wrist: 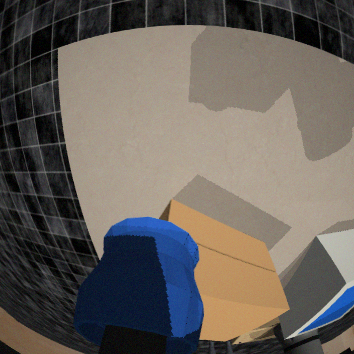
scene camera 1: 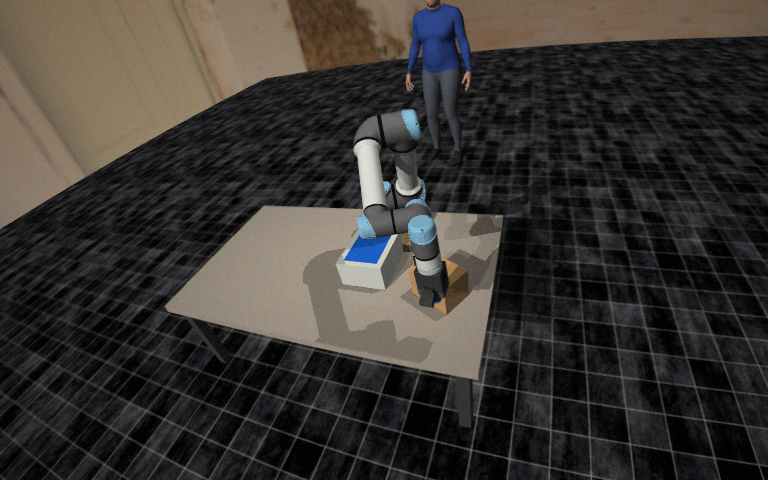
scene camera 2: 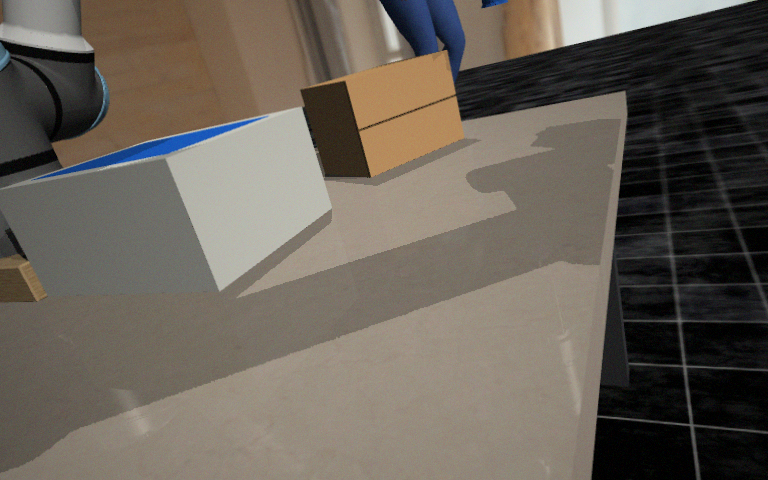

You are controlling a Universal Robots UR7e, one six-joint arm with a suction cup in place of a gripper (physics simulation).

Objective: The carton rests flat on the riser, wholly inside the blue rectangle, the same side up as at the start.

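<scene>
The orange-brown carton stands on the table, level, with a dark seam along one side face. The white riser stands beside it, a gap between them. The blue rectangle lies on the riser's top, with no carton on it. My gripper, a blue suction cup, is shut and holds nothing. It hangs in the air, overlapping the carton in scene camera 1 and covering its left part in the wrist view. It does not show in scene camera 2.
A small wooden block lies behind the riser, near my arm's base. The table ends a little beyond the carton on the right in scene camera 1. A person in blue stands behind the arm.
</scene>
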